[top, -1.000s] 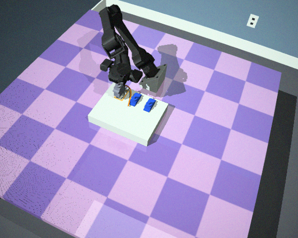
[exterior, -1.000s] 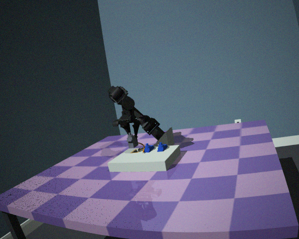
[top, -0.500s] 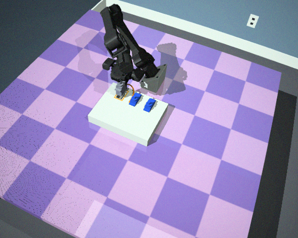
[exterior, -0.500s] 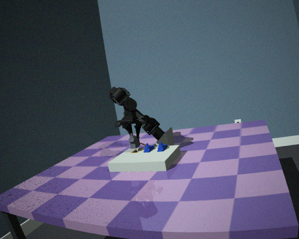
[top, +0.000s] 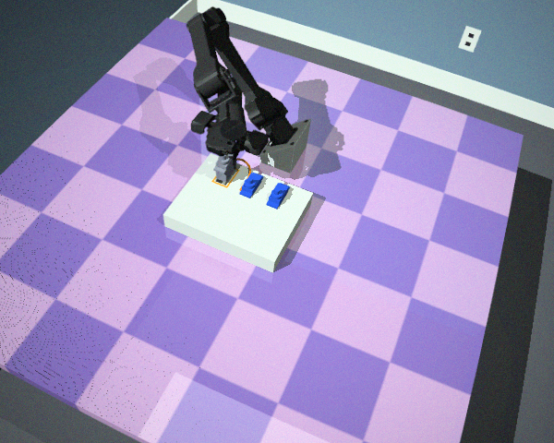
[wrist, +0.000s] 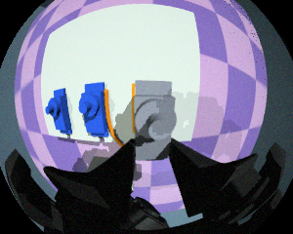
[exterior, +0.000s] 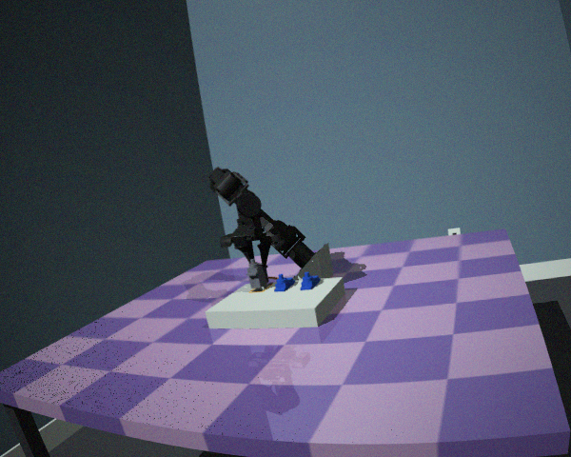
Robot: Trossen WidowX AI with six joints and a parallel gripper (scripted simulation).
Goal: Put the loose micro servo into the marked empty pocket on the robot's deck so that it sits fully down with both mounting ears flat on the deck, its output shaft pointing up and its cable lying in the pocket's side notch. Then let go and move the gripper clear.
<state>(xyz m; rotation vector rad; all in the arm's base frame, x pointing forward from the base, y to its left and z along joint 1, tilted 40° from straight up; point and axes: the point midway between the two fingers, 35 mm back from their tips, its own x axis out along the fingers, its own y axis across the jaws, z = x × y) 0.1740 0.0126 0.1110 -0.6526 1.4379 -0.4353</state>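
My gripper tip is now 120 mm short of the white deck, 90 mm to the right of it and 80 mm above it.
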